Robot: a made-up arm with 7 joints. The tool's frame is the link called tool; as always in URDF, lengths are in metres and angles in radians. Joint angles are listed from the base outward.
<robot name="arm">
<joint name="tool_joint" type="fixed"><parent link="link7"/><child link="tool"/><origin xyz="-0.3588 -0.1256 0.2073" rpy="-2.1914 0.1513 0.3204"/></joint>
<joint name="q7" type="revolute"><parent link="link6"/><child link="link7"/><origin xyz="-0.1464 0.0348 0.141" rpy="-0.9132 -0.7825 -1.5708"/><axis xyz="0 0 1"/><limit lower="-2.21" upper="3.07"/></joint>
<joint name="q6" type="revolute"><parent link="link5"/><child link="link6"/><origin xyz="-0.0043 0.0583 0.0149" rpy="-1.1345 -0.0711 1.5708"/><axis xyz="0 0 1"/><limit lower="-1.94" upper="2.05"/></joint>
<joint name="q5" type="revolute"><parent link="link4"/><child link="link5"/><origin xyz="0.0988 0.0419 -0.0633" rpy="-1.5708 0 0"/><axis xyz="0 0 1"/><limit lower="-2.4" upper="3.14"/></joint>
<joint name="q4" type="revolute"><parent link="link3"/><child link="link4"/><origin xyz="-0.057 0.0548 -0.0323" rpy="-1.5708 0 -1.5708"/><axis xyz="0 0 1"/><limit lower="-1.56" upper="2.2"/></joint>
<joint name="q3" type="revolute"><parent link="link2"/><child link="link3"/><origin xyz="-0.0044 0.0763 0.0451" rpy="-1.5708 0 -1.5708"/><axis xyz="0 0 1"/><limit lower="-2.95" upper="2.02"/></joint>
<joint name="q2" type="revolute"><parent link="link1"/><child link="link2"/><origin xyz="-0.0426 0.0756 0.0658" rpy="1.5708 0 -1.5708"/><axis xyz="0 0 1"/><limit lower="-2.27" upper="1.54"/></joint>
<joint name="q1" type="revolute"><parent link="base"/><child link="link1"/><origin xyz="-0.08 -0.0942 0.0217" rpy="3.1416 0 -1.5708"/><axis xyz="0 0 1"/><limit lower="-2.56" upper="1.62"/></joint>
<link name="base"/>
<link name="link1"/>
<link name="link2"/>
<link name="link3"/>
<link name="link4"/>
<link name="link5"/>
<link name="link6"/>
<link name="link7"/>
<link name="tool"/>
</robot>
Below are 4 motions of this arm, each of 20 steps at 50 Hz.
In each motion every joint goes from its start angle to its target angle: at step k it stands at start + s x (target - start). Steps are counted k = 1, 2, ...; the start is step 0. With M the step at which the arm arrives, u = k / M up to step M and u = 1 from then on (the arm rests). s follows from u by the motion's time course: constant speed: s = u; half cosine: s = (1 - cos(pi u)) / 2; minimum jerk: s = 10 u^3 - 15 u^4 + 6 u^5.
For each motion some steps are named. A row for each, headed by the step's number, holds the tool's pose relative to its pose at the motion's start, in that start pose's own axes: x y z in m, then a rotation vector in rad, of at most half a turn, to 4 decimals.
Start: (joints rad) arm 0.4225 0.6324 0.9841 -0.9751 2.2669 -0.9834 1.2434
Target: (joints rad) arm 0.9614 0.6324 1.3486 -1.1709 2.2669 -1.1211 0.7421
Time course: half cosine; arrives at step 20
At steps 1, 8, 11, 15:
1: -0.0004 -0.0024 0.0027 0.0008 0.0064 0.0061
8: 0.0275 -0.1329 0.1508 0.0359 0.3646 0.3351
11: 0.0982 -0.2066 0.2401 0.0492 0.6174 0.5490
15: 0.2224 -0.2628 0.3205 0.0534 0.9241 0.7872

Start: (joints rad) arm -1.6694 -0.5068 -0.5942 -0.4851 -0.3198 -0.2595 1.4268
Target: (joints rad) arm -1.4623 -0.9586 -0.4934 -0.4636 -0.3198 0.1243 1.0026
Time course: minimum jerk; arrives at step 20
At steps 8, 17, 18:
8: 0.0194 0.0154 0.0172 -0.1473 0.0102 -0.0634
17: 0.0609 0.0811 0.0580 -0.4081 0.0726 -0.2819
18: 0.0622 0.0834 0.0590 -0.4142 0.0748 -0.2894

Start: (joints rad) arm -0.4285 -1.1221 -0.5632 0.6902 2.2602 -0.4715 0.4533
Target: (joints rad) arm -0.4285 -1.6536 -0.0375 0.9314 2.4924 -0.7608 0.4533
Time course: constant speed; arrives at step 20
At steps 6, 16, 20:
6: 0.0373 -0.0518 -0.0678 0.0471 -0.2039 0.1720
16: 0.1654 -0.0948 -0.1655 0.1311 -0.5895 0.4285
20: 0.2349 -0.0939 -0.1895 0.1648 -0.7590 0.5180

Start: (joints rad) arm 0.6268 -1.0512 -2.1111 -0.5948 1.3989 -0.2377 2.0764
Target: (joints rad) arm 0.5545 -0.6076 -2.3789 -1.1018 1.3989 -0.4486 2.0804
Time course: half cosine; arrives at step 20
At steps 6, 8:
6: 0.0036 0.0176 -0.0235 0.0823 -0.0329 -0.0416
8: 0.0073 0.0289 -0.0412 0.1423 -0.0606 -0.0661

